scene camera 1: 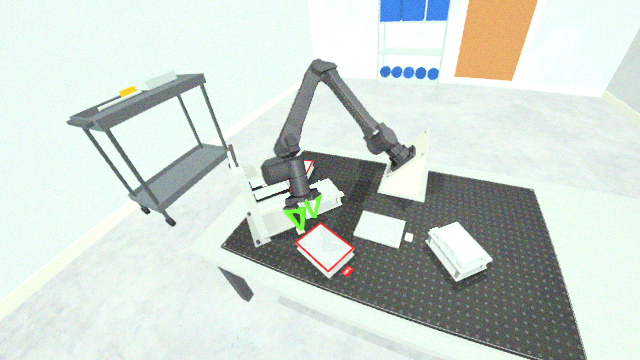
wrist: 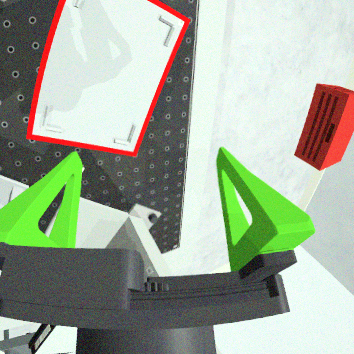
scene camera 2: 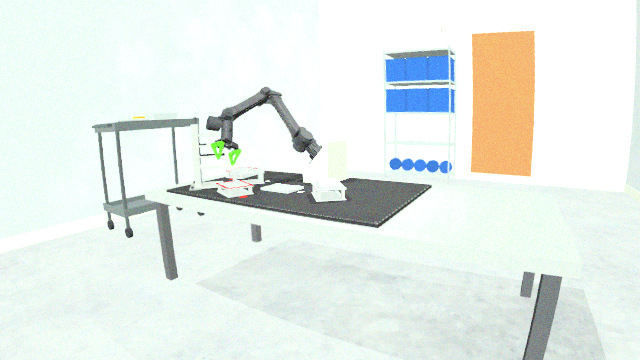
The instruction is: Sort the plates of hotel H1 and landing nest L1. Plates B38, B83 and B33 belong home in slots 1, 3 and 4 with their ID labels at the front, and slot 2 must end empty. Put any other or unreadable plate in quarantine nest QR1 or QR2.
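Places are measured from the arm's base along level axes (x down, y left, z ahead), in centimetres.
Where they show: gripper, fingertip midpoint: [scene camera 1: 308, 223] [wrist: 147, 154] [scene camera 2: 225, 162]; arm's base at its link origin: [scene camera 1: 404, 159] [scene camera 2: 321, 157].
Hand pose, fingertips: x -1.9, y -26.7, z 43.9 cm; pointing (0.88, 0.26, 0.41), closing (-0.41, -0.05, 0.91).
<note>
Things, the pixels of their top centre, and the offset from my fingertips.
- front red-edged nest at its top centre: [wrist: 108, 71] [scene camera 1: 323, 244] [scene camera 2: 234, 182] dz +0.1, dx +9.2, dy +4.3 cm
- second red-edged nest at its top centre: [scene camera 1: 296, 168] [scene camera 2: 242, 168] dz -37.7, dx +9.2, dy -21.9 cm
- white nest at its top centre: [scene camera 1: 316, 189] [scene camera 2: 247, 168] dz -22.2, dx +6.2, dy -5.7 cm
- flat white slab at its top centre: [scene camera 1: 379, 227] [scene camera 2: 282, 187] dz -14.1, dx +12.6, dy +21.0 cm
My gripper [scene camera 1: 307, 224] [scene camera 2: 226, 161] [wrist: 147, 154] is open and empty, with green fingers apart, above the mat between hotel H1 and the front red-edged nest. Hotel H1 [scene camera 1: 250, 210] [scene camera 2: 195, 160] [wrist: 95, 212] stands at the mat's left edge; its levels show dark edges, partly hidden by the arm, and plate IDs are unreadable. The front red-edged nest [scene camera 1: 325, 247] [scene camera 2: 235, 186] [wrist: 95, 120] shows bare corner brackets in the wrist view and no plate. A second red-edged nest [scene camera 1: 308, 168] stands behind, mostly hidden. A white nest [scene camera 1: 330, 195] stands beside the hotel, partly behind the gripper.
A flat white slab [scene camera 1: 380, 229] [scene camera 2: 281, 188] lies mid-mat. A raised white nest [scene camera 1: 459, 250] [scene camera 2: 328, 190] with a light slab on top stands to its right. The arm's pale base bracket [scene camera 1: 405, 187] stands behind. A cart [scene camera 1: 187, 80] is left of the table.
</note>
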